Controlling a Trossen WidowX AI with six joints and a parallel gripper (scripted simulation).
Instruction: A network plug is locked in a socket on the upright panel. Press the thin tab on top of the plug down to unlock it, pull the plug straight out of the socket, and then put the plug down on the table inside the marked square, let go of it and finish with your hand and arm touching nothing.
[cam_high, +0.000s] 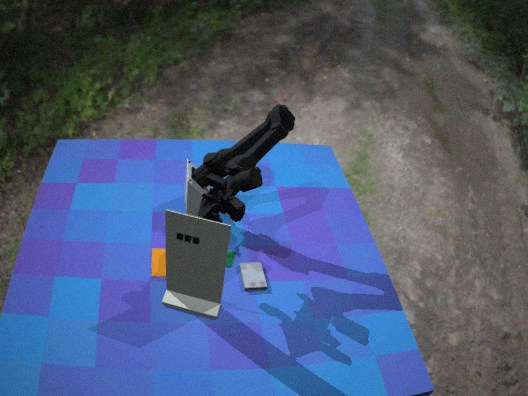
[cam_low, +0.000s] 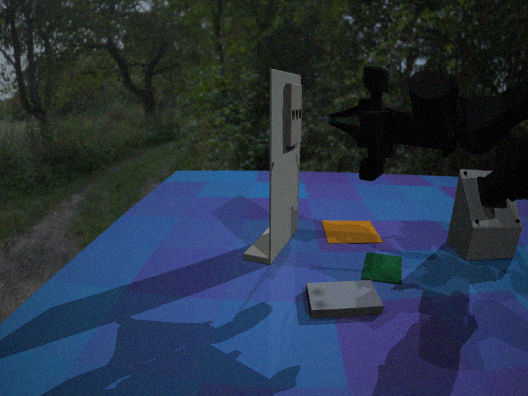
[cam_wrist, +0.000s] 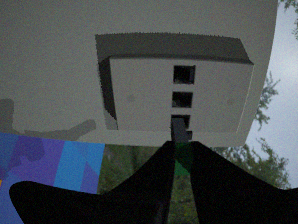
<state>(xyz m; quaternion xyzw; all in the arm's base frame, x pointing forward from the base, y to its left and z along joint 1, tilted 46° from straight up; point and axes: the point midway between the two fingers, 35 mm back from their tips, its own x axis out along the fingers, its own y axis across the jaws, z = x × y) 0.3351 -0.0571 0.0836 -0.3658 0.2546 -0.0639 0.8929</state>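
Right now the orange marked square is 250 mm below my gripper tip, 80 mm to the right of it and 70 mm behind it. Also, from my gripper tip: green square patch (250 mm below, 110 mm behind, 80 mm to the left); upright grey panel (100 mm below, 80 mm ahead, 20 mm to the right); network plug (right at my gripper tip).
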